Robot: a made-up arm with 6 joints. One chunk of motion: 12 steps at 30 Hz.
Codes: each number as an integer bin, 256 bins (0 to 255) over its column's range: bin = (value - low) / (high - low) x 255, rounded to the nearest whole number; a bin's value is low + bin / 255 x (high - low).
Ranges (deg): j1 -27..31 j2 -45..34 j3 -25..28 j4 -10..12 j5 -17..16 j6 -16..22
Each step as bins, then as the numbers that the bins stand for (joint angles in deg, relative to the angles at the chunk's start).
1 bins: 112 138 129 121 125 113
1 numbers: -1.53 -2.25 1.81 0.44 -0.82 0.84
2 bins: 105 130 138 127 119 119
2 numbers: -3.12 -4.73 3.68 0.96 -1.60 1.73
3 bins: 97 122 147 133 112 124
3 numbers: -4.94 -7.20 5.55 1.47 -2.51 2.48
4 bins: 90 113 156 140 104 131
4 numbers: -6.53 -9.99 7.42 2.08 -3.54 3.52
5 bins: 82 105 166 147 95 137
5 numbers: -8.35 -12.47 9.50 2.68 -4.71 4.42
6 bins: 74 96 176 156 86 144
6 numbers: -10.17 -15.26 11.58 3.46 -5.87 5.46
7 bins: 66 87 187 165 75 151
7 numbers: -11.99 -18.05 13.87 4.24 -7.29 6.50
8 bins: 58 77 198 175 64 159
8 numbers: -13.81 -21.15 16.15 5.10 -8.72 7.69
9 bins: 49 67 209 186 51 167
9 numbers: -15.85 -24.24 18.44 6.05 -10.40 8.89
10 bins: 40 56 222 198 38 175
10 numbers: -17.90 -27.65 21.14 7.08 -12.08 10.08
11 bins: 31 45 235 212 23 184
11 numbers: -19.95 -31.06 23.84 8.29 -14.02 11.42
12 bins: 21 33 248 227 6 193
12 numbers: -22.22 -34.78 26.55 9.58 -16.22 12.76
